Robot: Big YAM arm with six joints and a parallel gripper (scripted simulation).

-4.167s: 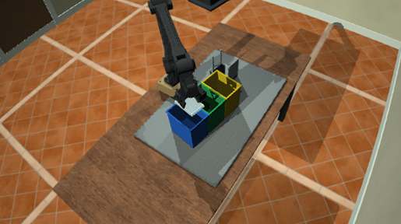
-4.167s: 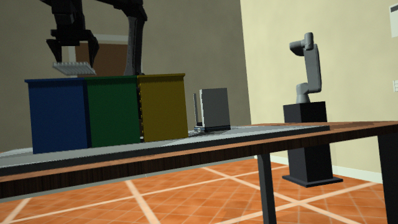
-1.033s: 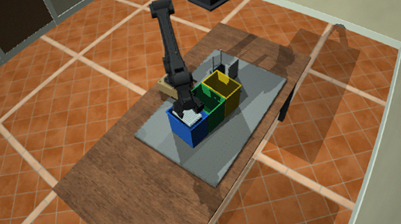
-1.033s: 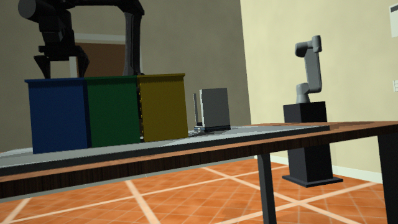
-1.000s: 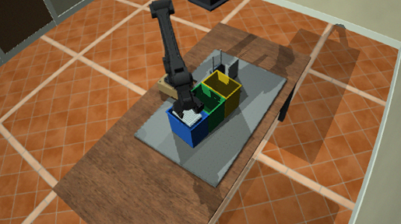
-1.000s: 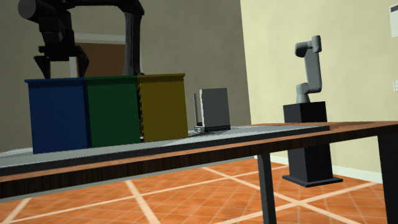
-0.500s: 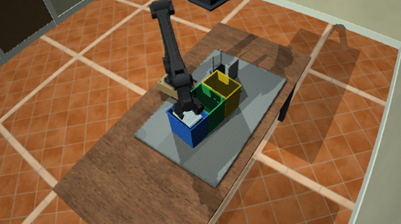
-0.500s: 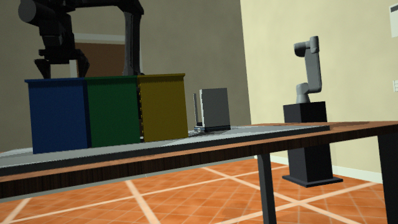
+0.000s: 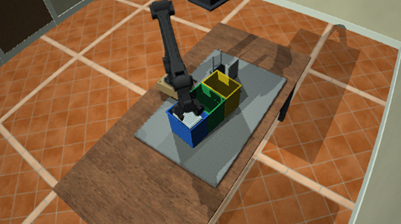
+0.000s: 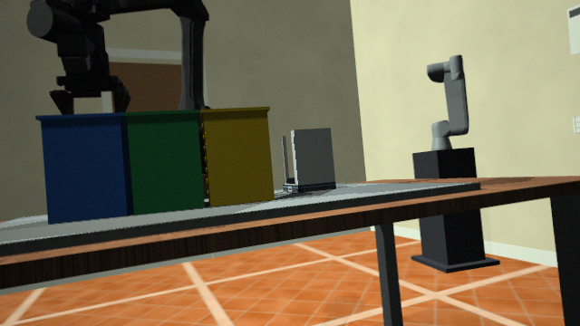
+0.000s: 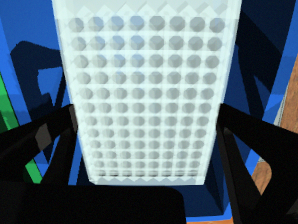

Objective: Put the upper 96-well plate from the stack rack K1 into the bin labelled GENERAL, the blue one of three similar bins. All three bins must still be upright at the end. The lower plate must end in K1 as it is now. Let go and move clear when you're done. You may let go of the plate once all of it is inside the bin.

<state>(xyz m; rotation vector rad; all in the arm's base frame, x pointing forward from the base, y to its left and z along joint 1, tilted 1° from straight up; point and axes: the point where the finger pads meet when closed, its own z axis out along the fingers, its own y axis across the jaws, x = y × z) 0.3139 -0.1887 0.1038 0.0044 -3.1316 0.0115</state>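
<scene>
Right now my hand is 10 mm above the white 96-well plate. From my hand the other things lie so: yellow bin: 260 mm to the left, 80 mm below; then blue bin: 80 mm below; then green bin: 130 mm to the left, 80 mm below.
</scene>
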